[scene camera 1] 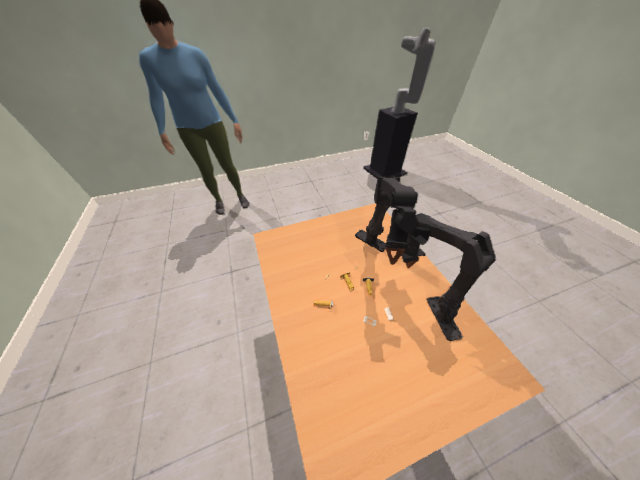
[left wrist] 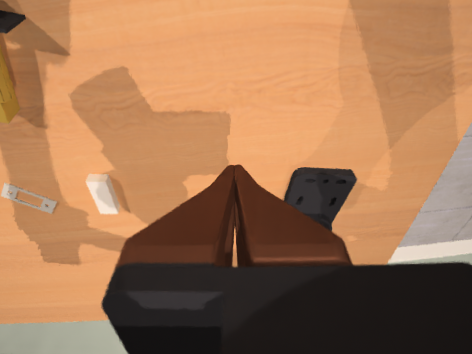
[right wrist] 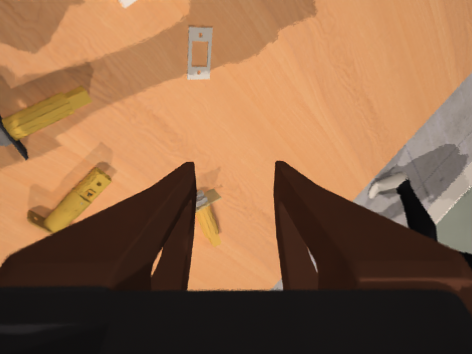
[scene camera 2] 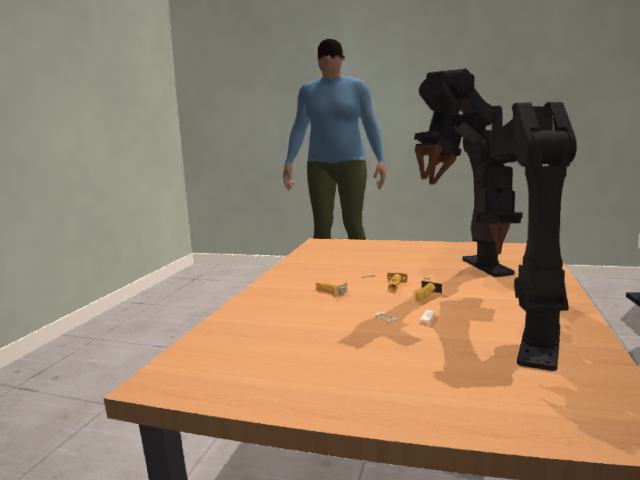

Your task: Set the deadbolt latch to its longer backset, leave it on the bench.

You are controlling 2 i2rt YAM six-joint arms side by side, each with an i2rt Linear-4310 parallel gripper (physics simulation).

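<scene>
Three brass latches lie on the bench (scene camera 1: pixel 330 392) (scene camera 2: pixel 258 356). One has a grey bolt end (scene camera 1: pixel 323 304) (scene camera 2: pixel 330 288) (right wrist: pixel 208 222), one a brass faceplate (scene camera 1: pixel 347 281) (scene camera 2: pixel 395 281) (right wrist: pixel 77 200), one a black faceplate (scene camera 1: pixel 368 285) (scene camera 2: pixel 426 290) (left wrist: pixel 6 95) (right wrist: pixel 47 114). I cannot tell which is the deadbolt latch or its backset. My left gripper (scene camera 2: pixel 498 251) (left wrist: pixel 234 176) is shut and empty above the bench, apart from the latches. My right gripper (scene camera 2: pixel 428 180) (right wrist: pixel 234 176) is partly open and empty, high above the bench.
A white block (scene camera 1: pixel 388 313) (scene camera 2: pixel 427 317) (left wrist: pixel 103 194) and a strike plate (left wrist: pixel 52 204) (right wrist: pixel 190 52) lie nearer scene camera 2 than the latches. A thin brass pin (scene camera 1: pixel 326 276) (scene camera 2: pixel 368 275) lies beyond them. A person (scene camera 1: pixel 180 87) (scene camera 2: pixel 336 121) stands beyond the bench.
</scene>
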